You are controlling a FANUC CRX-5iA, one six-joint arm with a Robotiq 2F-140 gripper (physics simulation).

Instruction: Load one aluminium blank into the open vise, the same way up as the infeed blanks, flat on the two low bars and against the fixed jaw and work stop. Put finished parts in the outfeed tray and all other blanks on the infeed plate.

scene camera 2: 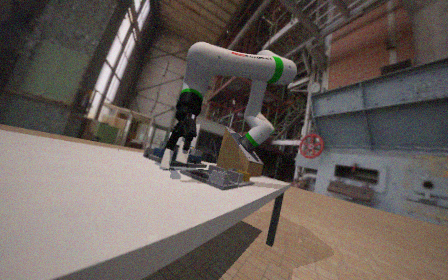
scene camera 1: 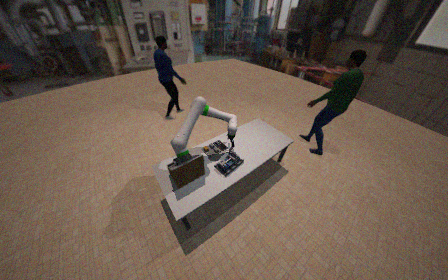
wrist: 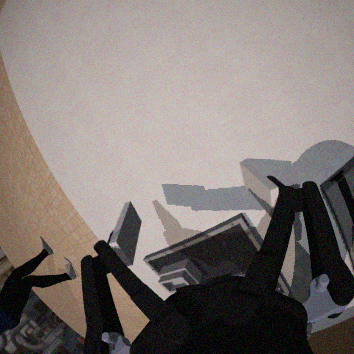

My gripper is open and holds nothing. Also in view: a dark outfeed tray.
My gripper also shows in the wrist view.
